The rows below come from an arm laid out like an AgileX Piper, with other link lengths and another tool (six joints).
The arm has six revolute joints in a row. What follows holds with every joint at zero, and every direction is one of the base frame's. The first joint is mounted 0.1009 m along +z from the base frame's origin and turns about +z. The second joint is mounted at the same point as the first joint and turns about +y. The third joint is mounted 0.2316 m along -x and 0.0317 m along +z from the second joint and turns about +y. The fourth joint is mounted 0.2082 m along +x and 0.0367 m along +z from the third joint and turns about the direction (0.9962, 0, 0.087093). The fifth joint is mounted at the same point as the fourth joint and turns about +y. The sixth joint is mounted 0.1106 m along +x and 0.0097 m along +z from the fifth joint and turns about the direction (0.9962, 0, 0.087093). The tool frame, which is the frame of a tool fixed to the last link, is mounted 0.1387 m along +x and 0.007 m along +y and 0.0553 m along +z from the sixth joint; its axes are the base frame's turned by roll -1.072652, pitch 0.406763 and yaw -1.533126 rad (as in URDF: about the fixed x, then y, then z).
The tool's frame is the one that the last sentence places.
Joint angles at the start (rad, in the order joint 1, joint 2, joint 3, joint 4, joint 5, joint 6): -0.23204, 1.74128, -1.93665, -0.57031, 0.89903, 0.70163
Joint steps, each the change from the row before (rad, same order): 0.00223, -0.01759, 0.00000, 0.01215, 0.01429, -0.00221; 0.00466, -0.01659, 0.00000, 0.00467, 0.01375, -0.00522; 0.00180, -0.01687, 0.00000, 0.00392, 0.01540, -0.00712; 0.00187, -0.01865, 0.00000, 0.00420, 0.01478, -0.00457; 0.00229, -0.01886, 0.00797, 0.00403, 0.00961, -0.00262; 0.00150, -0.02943, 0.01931, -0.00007, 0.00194, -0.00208; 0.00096, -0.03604, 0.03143, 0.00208, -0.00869, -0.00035; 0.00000, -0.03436, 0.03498, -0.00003, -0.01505, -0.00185; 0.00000, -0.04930, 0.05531, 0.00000, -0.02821, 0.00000; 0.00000, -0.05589, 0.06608, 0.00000, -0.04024, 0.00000; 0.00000, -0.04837, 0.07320, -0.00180, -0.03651, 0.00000; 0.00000, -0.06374, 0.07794, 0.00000, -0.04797, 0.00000; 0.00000, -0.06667, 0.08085, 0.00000, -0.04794, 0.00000
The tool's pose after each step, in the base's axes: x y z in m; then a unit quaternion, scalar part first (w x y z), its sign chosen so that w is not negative. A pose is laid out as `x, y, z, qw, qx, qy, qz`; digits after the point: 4 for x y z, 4 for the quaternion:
0.4417, -0.2197, 0.3264, 0.3476, -0.0799, 0.7435, -0.5657
0.4375, -0.2169, 0.3310, 0.3493, -0.0792, 0.7434, -0.5648
0.4324, -0.2155, 0.3354, 0.3493, -0.0784, 0.7435, -0.5649
0.4268, -0.2140, 0.3406, 0.3506, -0.0760, 0.7433, -0.5647
0.4220, -0.2120, 0.3436, 0.3516, -0.0749, 0.7437, -0.5636
0.4154, -0.2099, 0.3487, 0.3546, -0.0740, 0.7416, -0.5647
0.4087, -0.2069, 0.3536, 0.3605, -0.0734, 0.7386, -0.5650
0.4030, -0.2041, 0.3576, 0.3663, -0.0747, 0.7345, -0.5664
0.3956, -0.1998, 0.3622, 0.3758, -0.0766, 0.7283, -0.5678
0.3881, -0.1942, 0.3671, 0.3889, -0.0796, 0.7198, -0.5695
0.3821, -0.1894, 0.3645, 0.3950, -0.0863, 0.7155, -0.5697
0.3735, -0.1824, 0.3678, 0.4098, -0.0903, 0.7057, -0.5709
0.3641, -0.1750, 0.3700, 0.4245, -0.0942, 0.6957, -0.5718

